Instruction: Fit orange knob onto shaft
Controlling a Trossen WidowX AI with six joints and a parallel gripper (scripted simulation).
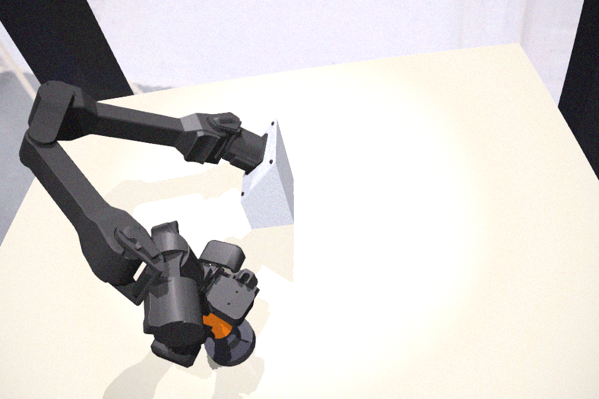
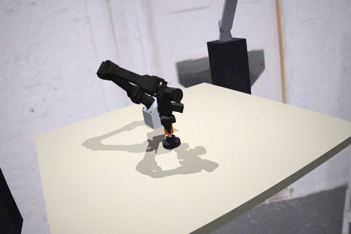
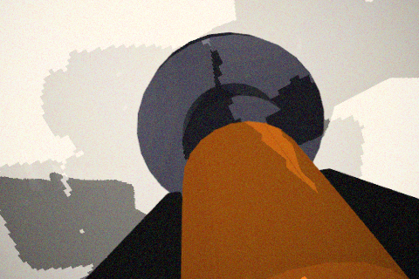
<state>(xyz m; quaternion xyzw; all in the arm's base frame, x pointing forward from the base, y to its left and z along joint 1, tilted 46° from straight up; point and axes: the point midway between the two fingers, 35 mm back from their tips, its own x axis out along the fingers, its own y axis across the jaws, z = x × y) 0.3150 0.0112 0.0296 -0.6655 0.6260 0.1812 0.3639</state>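
The orange knob is 3 cm above my gripper tip. Round my gripper tip: dark round pedestal (4 cm below).
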